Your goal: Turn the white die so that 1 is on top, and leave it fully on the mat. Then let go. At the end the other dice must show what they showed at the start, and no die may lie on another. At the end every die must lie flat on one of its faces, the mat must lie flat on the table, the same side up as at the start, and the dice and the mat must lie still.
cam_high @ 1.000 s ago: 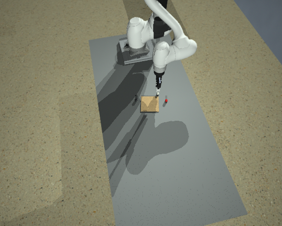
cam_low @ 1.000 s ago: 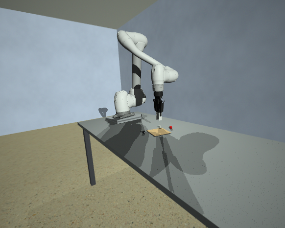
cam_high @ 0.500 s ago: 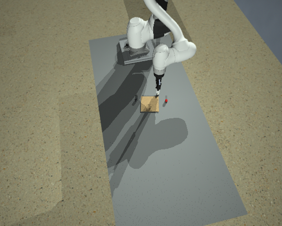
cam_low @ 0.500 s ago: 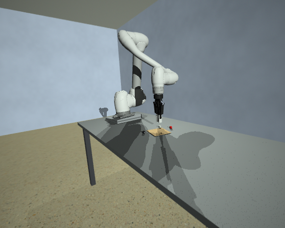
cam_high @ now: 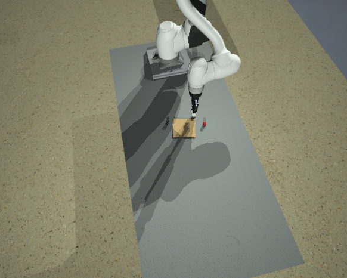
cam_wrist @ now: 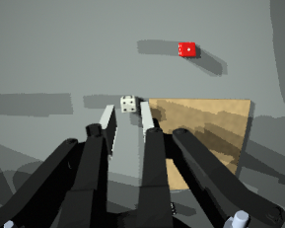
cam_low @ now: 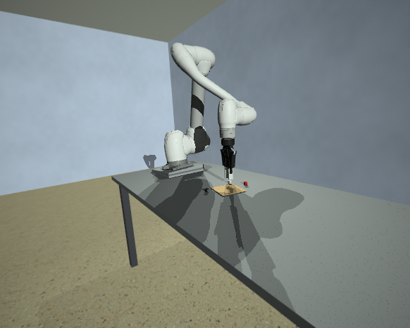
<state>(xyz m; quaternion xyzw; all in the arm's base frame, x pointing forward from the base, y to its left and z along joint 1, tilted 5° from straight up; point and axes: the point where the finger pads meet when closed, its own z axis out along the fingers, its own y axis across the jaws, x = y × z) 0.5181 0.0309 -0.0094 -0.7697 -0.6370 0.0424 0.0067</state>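
My hand is 6 cm above the white die and 1 cm to the right of it. From my hand the other things lie so: black die: 18 cm to the right, 6 cm below, 1 cm ahead; then tan mat: 8 cm to the right, 7 cm ahead, 6 cm below; then red die: 8 cm ahead, 6 cm below, 5 cm to the left.
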